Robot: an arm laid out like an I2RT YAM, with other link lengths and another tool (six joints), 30 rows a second.
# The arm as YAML. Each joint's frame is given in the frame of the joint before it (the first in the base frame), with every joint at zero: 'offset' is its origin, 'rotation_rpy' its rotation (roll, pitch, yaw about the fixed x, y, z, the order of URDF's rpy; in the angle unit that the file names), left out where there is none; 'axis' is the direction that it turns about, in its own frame. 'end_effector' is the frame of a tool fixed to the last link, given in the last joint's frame.
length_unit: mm
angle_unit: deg
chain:
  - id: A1
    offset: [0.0, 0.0, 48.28]
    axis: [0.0, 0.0, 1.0]
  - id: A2
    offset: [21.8, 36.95, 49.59]
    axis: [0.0, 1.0, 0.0]
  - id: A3
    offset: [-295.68, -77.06, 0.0]
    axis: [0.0, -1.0, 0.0]
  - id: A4
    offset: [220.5, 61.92, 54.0]
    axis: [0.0, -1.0, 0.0]
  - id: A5
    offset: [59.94, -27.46, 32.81]
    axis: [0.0, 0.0, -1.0]
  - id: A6
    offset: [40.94, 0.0, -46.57]
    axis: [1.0, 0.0, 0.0]
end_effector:
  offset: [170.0, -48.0, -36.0]
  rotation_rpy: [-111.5, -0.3, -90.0]
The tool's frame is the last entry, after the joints.
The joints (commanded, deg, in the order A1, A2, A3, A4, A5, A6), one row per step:
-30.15 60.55 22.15 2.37 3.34 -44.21
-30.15 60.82 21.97 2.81 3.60 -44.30
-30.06 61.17 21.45 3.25 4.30 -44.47
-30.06 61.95 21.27 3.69 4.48 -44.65
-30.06 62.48 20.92 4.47 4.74 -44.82
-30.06 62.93 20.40 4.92 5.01 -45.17
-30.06 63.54 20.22 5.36 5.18 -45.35
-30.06 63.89 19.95 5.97 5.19 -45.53
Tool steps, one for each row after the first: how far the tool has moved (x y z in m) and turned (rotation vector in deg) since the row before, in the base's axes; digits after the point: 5 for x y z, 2 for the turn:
-0.00027 -0.00092 -0.00070 -0.19 0.13 -0.16
-0.00242 -0.00095 -0.00314 -0.25 0.66 -0.37
-0.00006 -0.00068 -0.00310 0.05 0.59 -0.04
-0.00014 -0.00097 -0.00184 -0.20 0.24 -0.11
-0.00160 -0.00013 -0.00370 -0.11 0.70 0.00
-0.00011 -0.00060 -0.00229 -0.03 0.44 -0.02
0.00041 -0.00024 -0.00121 -0.11 0.10 0.10

